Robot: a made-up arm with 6 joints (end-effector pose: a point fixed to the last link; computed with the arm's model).
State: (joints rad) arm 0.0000 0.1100 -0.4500 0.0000 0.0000 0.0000
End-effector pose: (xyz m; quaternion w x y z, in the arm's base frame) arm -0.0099 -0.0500 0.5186 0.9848 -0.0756 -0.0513 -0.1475
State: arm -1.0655 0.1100 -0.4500 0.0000 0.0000 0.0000
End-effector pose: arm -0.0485 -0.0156 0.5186 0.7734 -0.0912 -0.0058 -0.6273
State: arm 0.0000 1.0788 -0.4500 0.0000 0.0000 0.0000
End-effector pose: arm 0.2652 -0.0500 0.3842 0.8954 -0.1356 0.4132 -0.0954
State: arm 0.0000 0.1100 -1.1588 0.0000 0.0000 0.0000
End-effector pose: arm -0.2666 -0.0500 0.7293 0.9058 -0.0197 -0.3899 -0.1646
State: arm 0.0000 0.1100 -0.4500 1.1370 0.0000 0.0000
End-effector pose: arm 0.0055 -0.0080 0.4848 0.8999 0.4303 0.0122 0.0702
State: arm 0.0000 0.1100 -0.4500 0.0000 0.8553 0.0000
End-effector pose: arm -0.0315 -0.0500 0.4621 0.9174 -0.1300 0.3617 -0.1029
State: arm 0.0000 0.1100 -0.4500 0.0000 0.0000 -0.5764
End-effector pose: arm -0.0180 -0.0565 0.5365 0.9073 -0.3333 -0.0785 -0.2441
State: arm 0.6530 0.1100 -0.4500 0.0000 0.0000 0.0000
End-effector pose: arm 0.0225 -0.0457 0.5186 0.9801 -0.0551 -0.0729 0.1761
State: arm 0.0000 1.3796 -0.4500 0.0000 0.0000 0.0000
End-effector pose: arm 0.3109 -0.0500 0.2969 0.8234 -0.1483 0.5427 -0.0740
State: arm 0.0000 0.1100 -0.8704 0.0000 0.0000 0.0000
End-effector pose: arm -0.1444 -0.0500 0.6662 0.9524 -0.0431 -0.2557 -0.1600
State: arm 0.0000 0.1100 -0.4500 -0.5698 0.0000 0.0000
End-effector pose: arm -0.0220 -0.0498 0.5452 0.9086 -0.3304 -0.0782 -0.2431
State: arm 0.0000 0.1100 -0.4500 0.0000 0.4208 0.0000
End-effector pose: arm -0.0144 -0.0500 0.4885 0.9738 -0.1047 0.1555 -0.1285
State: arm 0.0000 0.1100 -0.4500 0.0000 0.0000 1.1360
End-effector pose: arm -0.0036 -0.0138 0.5048 0.9001 0.4299 0.0121 0.0700
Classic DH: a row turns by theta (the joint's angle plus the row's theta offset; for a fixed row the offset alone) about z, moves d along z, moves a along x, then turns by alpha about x. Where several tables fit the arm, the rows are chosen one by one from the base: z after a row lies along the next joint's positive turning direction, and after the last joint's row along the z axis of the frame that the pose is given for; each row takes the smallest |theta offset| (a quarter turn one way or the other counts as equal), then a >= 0, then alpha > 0; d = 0 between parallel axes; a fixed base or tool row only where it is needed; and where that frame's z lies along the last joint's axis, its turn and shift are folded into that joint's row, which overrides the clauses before.
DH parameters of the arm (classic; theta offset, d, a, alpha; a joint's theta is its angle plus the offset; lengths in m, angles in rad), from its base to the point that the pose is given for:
joint 1: 0 0.19 0 -1.5708
joint 2: 0.0928 0 -0.4319 0
joint 3: 1.3908 0 -0.063 1.5708
joint 4: 0 0.4081 -0.0117 -1.5708
joint 5: 0 -0.02 0.0052 1.5708
joint 6: 1.3958 0.0772 -0.0259 -1.2285
tool (fixed): -1.8023 -0.0273 0 0

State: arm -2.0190 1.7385 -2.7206 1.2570 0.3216 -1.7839
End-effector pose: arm -0.1591 -0.2689 1.0470 0.2837 -0.4880 0.0722 -0.8223
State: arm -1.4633 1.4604 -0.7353 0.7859 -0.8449 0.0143
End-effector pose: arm -0.0228 -0.4128 0.3881 0.4510 0.2540 -0.0737 -0.8524
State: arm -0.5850 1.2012 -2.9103 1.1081 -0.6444 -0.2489
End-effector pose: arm -0.2445 0.0919 1.0597 0.5424 0.2057 -0.8132 -0.0456
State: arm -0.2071 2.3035 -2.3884 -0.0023 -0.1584 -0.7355
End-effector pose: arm 0.7432 -0.2135 0.6481 0.8445 -0.4161 0.0001 -0.3371
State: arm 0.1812 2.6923 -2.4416 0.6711 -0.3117 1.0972
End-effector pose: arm 0.8784 0.1532 0.3093 0.7090 0.6821 0.1670 0.0646
